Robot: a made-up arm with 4 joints. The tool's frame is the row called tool. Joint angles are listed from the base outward.
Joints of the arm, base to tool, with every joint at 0 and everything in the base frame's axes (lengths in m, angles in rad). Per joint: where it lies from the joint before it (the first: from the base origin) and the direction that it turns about. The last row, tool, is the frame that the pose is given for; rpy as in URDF.
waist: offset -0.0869 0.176 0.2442 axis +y
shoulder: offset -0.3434 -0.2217 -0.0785 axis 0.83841 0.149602 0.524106
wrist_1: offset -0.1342 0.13 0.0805 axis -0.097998 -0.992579 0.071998
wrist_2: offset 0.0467 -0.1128 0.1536 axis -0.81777 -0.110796 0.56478
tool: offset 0.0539 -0.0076 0.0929 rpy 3.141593 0 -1.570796
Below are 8 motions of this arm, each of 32 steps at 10 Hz.
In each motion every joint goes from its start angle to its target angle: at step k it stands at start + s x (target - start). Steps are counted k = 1, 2, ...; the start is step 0. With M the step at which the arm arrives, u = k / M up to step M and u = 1 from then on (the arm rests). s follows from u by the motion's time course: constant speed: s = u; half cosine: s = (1 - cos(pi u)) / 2; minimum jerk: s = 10 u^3 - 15 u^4 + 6 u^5.
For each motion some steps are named. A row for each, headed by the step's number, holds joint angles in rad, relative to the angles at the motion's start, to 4 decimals.
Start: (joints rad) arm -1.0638 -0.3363 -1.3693 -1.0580
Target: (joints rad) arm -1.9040 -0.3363 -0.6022 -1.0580
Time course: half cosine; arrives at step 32
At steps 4, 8, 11, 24, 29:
4: -0.0320 0.0000 0.0292 0.0000
8: -0.1230 0.0000 0.1123 0.0000
11: -0.2221 0.0000 0.2027 0.0000
24: -0.7172 0.0000 0.6548 0.0000
29: -0.8221 0.0000 0.7506 0.0000

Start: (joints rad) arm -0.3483 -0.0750 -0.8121 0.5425
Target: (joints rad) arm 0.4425 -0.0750 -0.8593 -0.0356
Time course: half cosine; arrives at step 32
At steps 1, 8, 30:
1: 0.0019 0.0000 -0.0001 -0.0014
8: 0.1158 0.0000 -0.0069 -0.0847
30: 0.7832 0.0000 -0.0467 -0.5725

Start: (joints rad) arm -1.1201 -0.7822 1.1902 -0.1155
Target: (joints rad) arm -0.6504 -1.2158 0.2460 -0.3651
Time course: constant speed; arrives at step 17
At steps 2, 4, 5, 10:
2: 0.0553 -0.0510 -0.1111 -0.0294
4: 0.1105 -0.1020 -0.2222 -0.0587
5: 0.1381 -0.1275 -0.2777 -0.0734
10: 0.2763 -0.2551 -0.5554 -0.1468

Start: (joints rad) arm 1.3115 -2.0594 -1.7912 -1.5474
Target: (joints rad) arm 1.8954 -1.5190 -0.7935 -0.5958
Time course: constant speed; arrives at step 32
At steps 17, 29, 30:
17: 0.3102 0.2871 0.5300 0.5055
29: 0.5292 0.4897 0.9042 0.8624
30: 0.5474 0.5066 0.9353 0.8921

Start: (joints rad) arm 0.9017 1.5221 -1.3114 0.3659
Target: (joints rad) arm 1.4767 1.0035 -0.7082 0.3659
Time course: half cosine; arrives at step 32
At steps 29, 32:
29: 0.5626 -0.5074 0.5902 0.0000
32: 0.5750 -0.5186 0.6032 0.0000

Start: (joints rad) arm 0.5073 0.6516 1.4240 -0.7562
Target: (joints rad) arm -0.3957 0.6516 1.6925 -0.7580
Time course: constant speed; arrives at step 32
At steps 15, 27, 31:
15: -0.4233 0.0000 0.1259 -0.0008
27: -0.7619 0.0000 0.2265 -0.0015
31: -0.8748 0.0000 0.2601 -0.0017

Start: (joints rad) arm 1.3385 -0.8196 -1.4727 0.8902
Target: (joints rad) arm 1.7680 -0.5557 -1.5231 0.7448
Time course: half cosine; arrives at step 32
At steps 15, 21, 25, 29, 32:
15: 0.1937 0.1190 -0.0227 -0.0656
21: 0.3160 0.1942 -0.0371 -0.1070
25: 0.3808 0.2339 -0.0447 -0.1289
29: 0.4203 0.2582 -0.0493 -0.1423
32: 0.4295 0.2639 -0.0504 -0.1454

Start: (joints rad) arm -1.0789 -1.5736 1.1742 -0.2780
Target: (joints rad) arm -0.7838 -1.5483 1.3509 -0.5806
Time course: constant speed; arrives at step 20
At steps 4, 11, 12, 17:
4: 0.0590 0.0051 0.0353 -0.0605
11: 0.1623 0.0139 0.0972 -0.1664
12: 0.1771 0.0152 0.1060 -0.1816
17: 0.2508 0.0215 0.1502 -0.2572

